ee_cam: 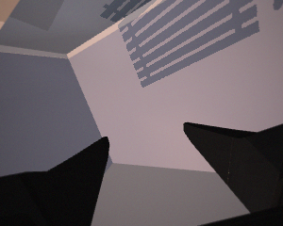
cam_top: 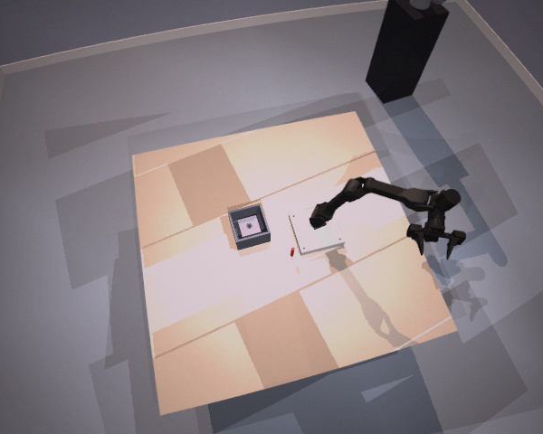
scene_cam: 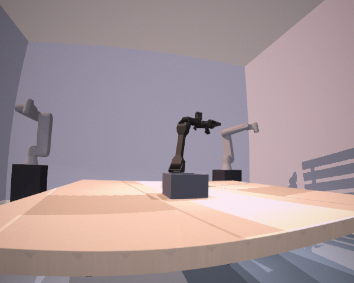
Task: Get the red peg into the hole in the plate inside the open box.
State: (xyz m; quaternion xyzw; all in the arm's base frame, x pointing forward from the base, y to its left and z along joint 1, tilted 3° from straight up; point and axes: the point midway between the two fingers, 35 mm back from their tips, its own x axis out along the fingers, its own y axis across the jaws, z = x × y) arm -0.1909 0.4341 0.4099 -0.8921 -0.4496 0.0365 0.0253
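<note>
My gripper tip is 34 cm short of the red peg, 34 cm to the left of it and 43 cm above it. Also, from my gripper tip: pale bottom plate 47 cm ahead, 53 cm to the right, 42 cm below; then grey box 47 cm ahead, 53 cm to the right, 44 cm below.
</note>
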